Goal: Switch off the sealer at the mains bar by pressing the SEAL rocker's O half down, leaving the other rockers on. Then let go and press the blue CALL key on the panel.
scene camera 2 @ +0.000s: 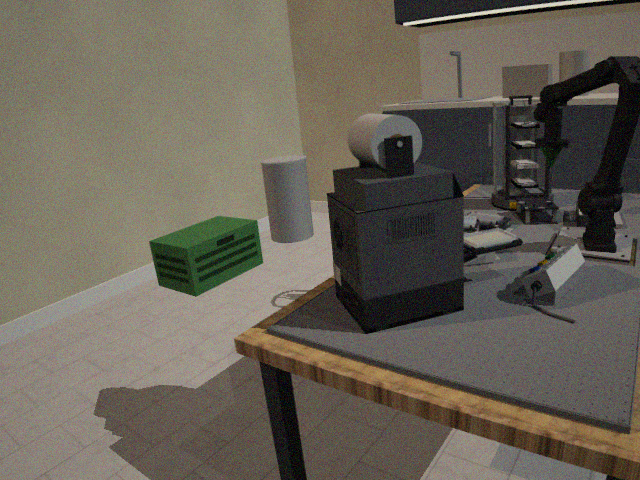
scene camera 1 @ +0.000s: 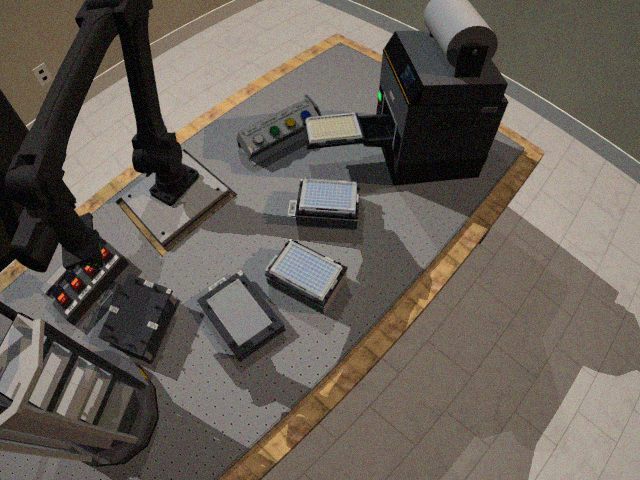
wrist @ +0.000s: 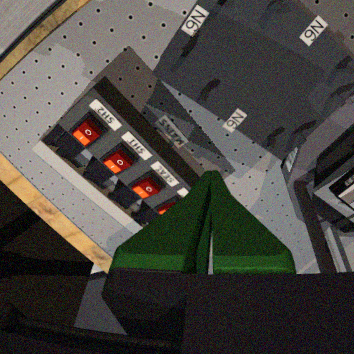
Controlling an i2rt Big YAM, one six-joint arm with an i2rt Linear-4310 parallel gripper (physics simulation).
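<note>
The mains bar has red rockers. The SEAL rocker glows orange at its end away from the label; its O half faces the label. The SH2 rocker and SH1 rocker glow too. The last rocker is partly hidden by a finger in the wrist view. My gripper is shut and empty, with green tips above that end of the bar; contact cannot be told. The blue CALL key is on the panel.
The black sealer shows a green light. A plate sits before it, close to the panel. A dark N6 box lies beside the bar. A rack stands near. Two blue-white plates stand mid-table.
</note>
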